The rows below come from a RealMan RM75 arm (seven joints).
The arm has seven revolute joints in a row. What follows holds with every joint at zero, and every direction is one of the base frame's. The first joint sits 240.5 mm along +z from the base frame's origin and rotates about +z. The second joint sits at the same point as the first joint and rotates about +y. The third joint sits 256 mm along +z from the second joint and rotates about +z. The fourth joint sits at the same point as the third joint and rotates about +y. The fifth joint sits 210 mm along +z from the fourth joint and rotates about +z. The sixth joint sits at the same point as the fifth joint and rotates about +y. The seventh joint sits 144 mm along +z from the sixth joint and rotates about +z. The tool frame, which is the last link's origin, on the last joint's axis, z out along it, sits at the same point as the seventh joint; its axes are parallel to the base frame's.
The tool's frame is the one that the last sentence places.
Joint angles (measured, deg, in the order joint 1, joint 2, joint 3, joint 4, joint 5, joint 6, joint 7), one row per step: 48.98 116.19 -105.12 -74.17 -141.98 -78.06 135.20; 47.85 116.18 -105.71 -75.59 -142.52 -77.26 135.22; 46.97 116.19 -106.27 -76.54 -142.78 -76.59 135.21; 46.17 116.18 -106.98 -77.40 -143.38 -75.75 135.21; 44.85 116.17 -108.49 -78.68 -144.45 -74.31 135.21; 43.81 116.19 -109.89 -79.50 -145.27 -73.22 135.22; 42.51 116.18 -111.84 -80.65 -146.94 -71.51 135.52; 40.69 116.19 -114.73 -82.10 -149.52 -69.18 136.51; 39.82 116.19 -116.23 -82.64 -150.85 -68.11 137.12; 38.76 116.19 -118.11 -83.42 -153.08 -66.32 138.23; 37.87 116.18 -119.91 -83.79 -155.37 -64.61 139.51; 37.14 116.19 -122.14 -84.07 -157.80 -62.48 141.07
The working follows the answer.
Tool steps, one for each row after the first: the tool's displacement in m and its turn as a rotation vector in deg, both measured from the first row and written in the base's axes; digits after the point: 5 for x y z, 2 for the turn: 0.00048 -0.00192 -0.00004 0.55 0.48 0.90; 0.00119 -0.00392 -0.00077 0.80 0.88 1.49; 0.00206 -0.00526 -0.00156 1.26 1.02 2.35; 0.00414 -0.00831 -0.00395 1.82 0.99 3.85; 0.00656 -0.01158 -0.00681 2.02 0.80 4.95; 0.00907 -0.01488 -0.01010 2.77 0.44 6.70; 0.01304 -0.02027 -0.01525 3.89 -0.08 8.76; 0.01567 -0.02322 -0.01809 4.36 -0.46 9.62; 0.01751 -0.02568 -0.02107 5.56 -0.70 11.04; 0.02019 -0.02746 -0.02405 6.77 -1.10 12.21; 0.02137 -0.03003 -0.02857 7.90 -1.26 13.80
Tool pose at each row, in the base's axes (x y z in m, rotation vector in deg; rounded; the steps above come from the unrounded poses): 0.08387 0.35672 -0.07056 -162.33 -5.52 -37.91; 0.08435 0.35480 -0.07061 -161.74 -6.50 -36.96; 0.08506 0.35281 -0.07133 -161.47 -7.17 -36.24; 0.08593 0.35146 -0.07213 -160.86 -8.18 -35.81; 0.08801 0.34841 -0.07452 -159.93 -10.06 -35.45; 0.09043 0.34514 -0.07738 -159.39 -11.53 -35.45; 0.09294 0.34184 -0.08067 -158.06 -13.72 -35.47; 0.09691 0.33646 -0.08581 -156.23 -16.16 -35.60; 0.09954 0.33350 -0.08865 -155.41 -17.20 -35.86; 0.10138 0.33104 -0.09164 -153.75 -18.66 -35.72; 0.10405 0.32926 -0.09462 -152.12 -19.77 -35.83; 0.10524 0.32670 -0.09914 -150.48 -21.43 -35.53

